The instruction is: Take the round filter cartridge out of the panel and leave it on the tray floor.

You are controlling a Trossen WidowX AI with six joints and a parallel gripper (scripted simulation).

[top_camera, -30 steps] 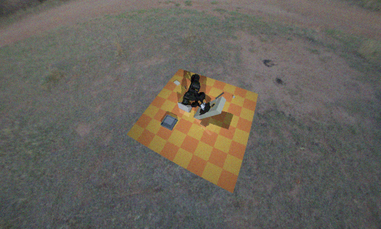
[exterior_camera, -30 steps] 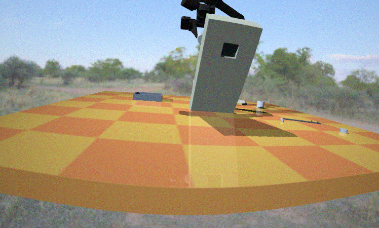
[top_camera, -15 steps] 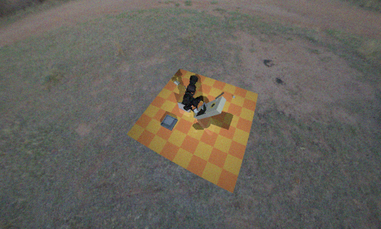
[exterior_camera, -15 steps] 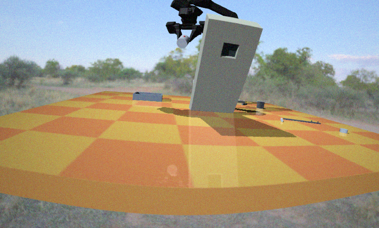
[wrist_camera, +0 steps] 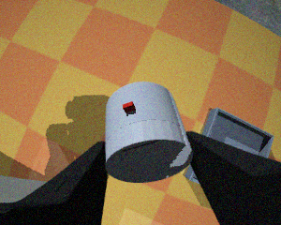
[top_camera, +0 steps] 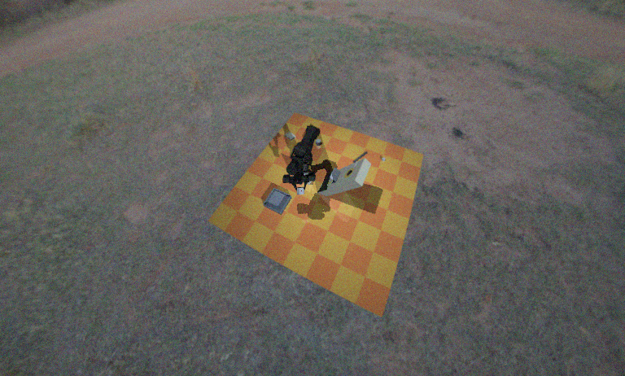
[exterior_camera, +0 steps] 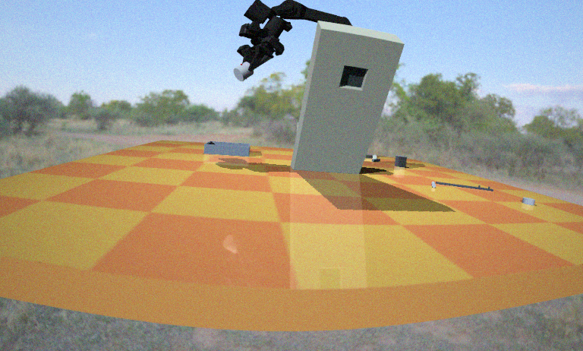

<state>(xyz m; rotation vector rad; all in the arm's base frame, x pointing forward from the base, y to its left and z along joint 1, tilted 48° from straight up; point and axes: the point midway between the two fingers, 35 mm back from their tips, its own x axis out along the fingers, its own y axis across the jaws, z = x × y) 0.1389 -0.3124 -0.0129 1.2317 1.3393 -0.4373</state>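
The tray lies 25 cm below my gripper tip, 19 cm behind it and 6 cm to the right of it. The rest, counted from my gripper tip: round filter cartridge right at my gripper tip; pale box 55 cm to the left, 48 cm behind, 25 cm below; grey service panel 25 cm to the left, 18 cm ahead, 8 cm below.
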